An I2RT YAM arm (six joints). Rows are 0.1 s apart.
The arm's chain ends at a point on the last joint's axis. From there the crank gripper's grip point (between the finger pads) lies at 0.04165 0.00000 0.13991 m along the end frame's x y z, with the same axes.
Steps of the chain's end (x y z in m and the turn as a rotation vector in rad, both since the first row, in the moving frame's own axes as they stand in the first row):
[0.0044 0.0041 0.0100 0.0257 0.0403 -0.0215]
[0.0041 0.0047 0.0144 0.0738 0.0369 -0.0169]
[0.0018 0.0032 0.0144 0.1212 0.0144 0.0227]
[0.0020 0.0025 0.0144 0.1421 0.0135 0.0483]
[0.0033 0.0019 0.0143 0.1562 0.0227 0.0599]
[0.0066 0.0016 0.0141 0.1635 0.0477 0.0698]
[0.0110 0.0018 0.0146 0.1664 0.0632 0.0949]
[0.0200 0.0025 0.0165 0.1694 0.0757 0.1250]
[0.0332 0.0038 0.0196 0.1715 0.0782 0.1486]
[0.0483 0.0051 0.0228 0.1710 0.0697 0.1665]
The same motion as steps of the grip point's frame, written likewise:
[0.0100 -0.0004 0.0082 0.0257 0.0403 -0.0215]
[0.0091 -0.0063 0.0124 0.0738 0.0369 -0.0169]
[0.0040 -0.0127 0.0128 0.1212 0.0144 0.0227]
[0.0043 -0.0152 0.0126 0.1421 0.0135 0.0483]
[0.0070 -0.0172 0.0118 0.1562 0.0227 0.0599]
[0.0139 -0.0179 0.0103 0.1635 0.0477 0.0698]
[0.0206 -0.0168 0.0101 0.1664 0.0632 0.0949]
[0.0315 -0.0149 0.0114 0.1694 0.0757 0.1250]
[0.0452 -0.0127 0.0144 0.1715 0.0782 0.1486]
[0.0593 -0.0107 0.0181 0.1710 0.0697 0.1665]

